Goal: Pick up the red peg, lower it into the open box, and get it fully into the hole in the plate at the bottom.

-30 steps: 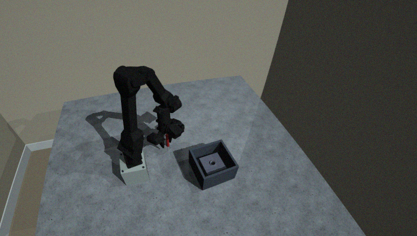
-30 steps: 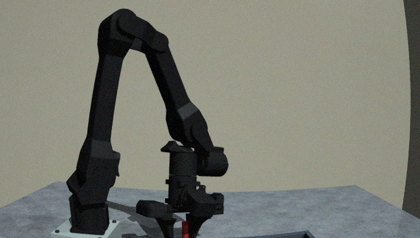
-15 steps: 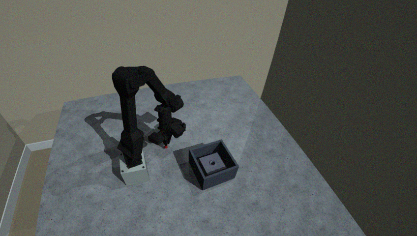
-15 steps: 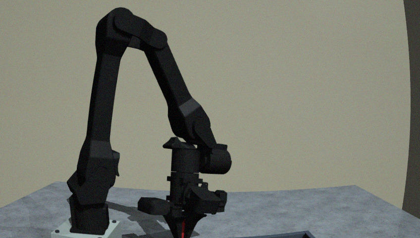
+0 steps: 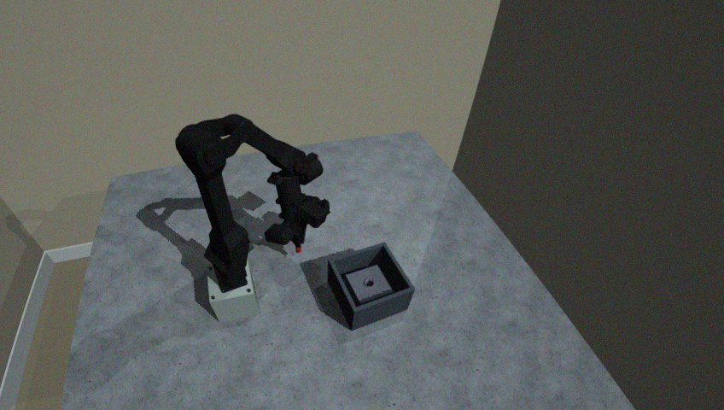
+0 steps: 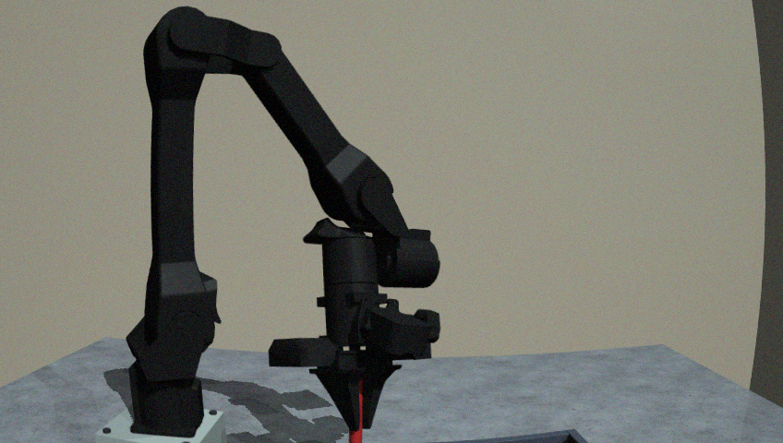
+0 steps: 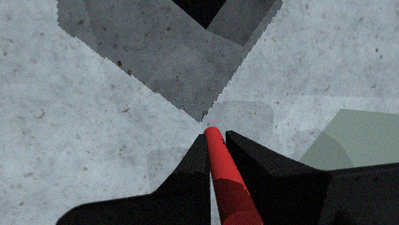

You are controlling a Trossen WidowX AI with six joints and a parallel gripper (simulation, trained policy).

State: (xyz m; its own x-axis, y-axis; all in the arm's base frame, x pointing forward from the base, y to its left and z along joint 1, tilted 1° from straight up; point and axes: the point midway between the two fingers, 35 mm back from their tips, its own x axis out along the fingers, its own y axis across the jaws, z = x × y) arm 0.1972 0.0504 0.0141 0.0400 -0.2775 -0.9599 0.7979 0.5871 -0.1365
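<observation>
The grey plate is 17 cm to the right of my gripper tip, 11 cm ahead of it and 3 cm below it. Also, from my gripper tip: dark grey box 17 cm to the right, 11 cm ahead, 5 cm below; red peg 2 cm above, 1 cm to the left.
</observation>
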